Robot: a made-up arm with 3 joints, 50 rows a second.
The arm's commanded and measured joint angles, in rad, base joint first. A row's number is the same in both.
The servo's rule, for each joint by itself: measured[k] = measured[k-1] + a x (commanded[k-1-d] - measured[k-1]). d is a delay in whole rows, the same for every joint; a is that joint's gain. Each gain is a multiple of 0.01, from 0.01 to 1. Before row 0 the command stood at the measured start. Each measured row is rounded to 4 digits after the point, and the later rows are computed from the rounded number. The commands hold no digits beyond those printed.
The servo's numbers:
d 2
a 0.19 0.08 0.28
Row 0, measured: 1.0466, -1.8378, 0.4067
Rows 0 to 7, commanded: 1.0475, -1.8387, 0.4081; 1.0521, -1.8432, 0.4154; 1.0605, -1.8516, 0.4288; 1.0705, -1.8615, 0.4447; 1.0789, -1.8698, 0.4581; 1.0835, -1.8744, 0.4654; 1.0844, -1.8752, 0.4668; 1.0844, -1.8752, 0.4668
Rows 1 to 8, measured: 1.0466, -1.8378, 0.4067; 1.0466, -1.8378, 0.4067; 1.0468, -1.8379, 0.4071; 1.0478, -1.8383, 0.4094; 1.0502, -1.8394, 0.4148; 1.0541, -1.8412, 0.4232; 1.0588, -1.8435, 0.4330; 1.0635, -1.8460, 0.4421
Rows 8 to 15, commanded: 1.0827, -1.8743, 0.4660; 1.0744, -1.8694, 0.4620; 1.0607, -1.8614, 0.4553; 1.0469, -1.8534, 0.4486; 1.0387, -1.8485, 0.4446; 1.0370, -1.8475, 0.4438; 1.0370, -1.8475, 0.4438; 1.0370, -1.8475, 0.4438
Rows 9 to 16, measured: 1.0675, -1.8483, 0.4490; 1.0707, -1.8505, 0.4540; 1.0730, -1.8524, 0.4574; 1.0733, -1.8538, 0.4587; 1.0709, -1.8544, 0.4577; 1.0663, -1.8543, 0.4552; 1.0611, -1.8538, 0.4522; 1.0565, -1.8533, 0.4498
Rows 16 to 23, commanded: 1.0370, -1.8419, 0.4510; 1.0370, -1.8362, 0.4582; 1.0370, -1.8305, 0.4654; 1.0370, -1.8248, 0.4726; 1.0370, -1.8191, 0.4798; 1.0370, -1.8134, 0.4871; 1.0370, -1.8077, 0.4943; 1.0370, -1.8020, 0.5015
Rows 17 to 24, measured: 1.0528, -1.8528, 0.4481; 1.0498, -1.8524, 0.4469; 1.0474, -1.8516, 0.4480; 1.0454, -1.8504, 0.4509; 1.0438, -1.8488, 0.4550; 1.0425, -1.8469, 0.4599; 1.0415, -1.8447, 0.4655; 1.0406, -1.8422, 0.4715
